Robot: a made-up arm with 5 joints.
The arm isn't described. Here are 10 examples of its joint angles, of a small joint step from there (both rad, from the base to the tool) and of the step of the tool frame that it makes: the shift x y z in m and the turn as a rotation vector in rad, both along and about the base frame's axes.
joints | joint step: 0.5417 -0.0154 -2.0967 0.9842 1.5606 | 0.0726 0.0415 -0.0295 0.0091 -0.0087
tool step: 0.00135 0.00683 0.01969 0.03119 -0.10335 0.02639
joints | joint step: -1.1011 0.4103 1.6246 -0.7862 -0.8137 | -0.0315 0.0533 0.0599 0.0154 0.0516
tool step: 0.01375 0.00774 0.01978 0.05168 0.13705 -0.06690
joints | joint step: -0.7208 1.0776 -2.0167 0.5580 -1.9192 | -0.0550 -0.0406 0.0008 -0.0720 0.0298
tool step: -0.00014 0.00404 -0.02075 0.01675 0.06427 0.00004
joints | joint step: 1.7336 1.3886 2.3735 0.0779 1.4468 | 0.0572 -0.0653 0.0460 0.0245 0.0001
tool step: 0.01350 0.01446 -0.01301 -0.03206 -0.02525 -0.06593
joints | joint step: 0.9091 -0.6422 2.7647 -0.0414 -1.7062 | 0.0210 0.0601 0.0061 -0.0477 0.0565
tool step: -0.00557 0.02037 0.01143 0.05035 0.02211 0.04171
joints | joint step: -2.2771 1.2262 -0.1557 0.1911 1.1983 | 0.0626 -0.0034 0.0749 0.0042 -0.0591
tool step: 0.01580 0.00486 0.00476 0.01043 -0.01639 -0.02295
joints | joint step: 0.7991 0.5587 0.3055 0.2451 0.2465 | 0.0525 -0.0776 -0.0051 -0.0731 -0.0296
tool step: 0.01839 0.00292 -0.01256 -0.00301 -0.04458 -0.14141
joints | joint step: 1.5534 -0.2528 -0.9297 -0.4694 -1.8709 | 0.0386 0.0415 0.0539 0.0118 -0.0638
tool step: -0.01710 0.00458 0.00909 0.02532 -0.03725 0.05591
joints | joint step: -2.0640 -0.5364 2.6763 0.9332 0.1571 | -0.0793 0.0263 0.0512 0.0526 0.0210
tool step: 0.00517 0.00503 0.02151 -0.09933 0.10425 0.00210
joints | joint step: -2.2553 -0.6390 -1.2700 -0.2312 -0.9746 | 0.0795 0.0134 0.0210 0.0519 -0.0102
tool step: -0.00284 0.00425 -0.02435 0.02401 -0.05448 0.01687
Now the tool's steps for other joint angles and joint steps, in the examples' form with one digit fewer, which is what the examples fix.
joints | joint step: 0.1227 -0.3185 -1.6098 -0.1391 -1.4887 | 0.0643 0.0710 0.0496 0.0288 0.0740
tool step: 0.0126 0.0142 0.0264 -0.0137 0.0301 -0.0316
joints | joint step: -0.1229 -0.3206 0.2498 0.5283 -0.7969 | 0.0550 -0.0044 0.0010 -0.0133 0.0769
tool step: 0.0151 -0.0036 0.0070 -0.0276 -0.0030 0.0386
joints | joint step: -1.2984 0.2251 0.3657 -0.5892 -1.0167 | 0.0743 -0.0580 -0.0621 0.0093 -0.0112
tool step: 0.0090 -0.0100 -0.0133 -0.0238 -0.1427 0.0444
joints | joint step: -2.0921 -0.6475 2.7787 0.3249 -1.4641 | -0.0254 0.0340 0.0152 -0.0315 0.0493
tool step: 0.0110 0.0127 0.0054 -0.0465 0.0628 -0.0301
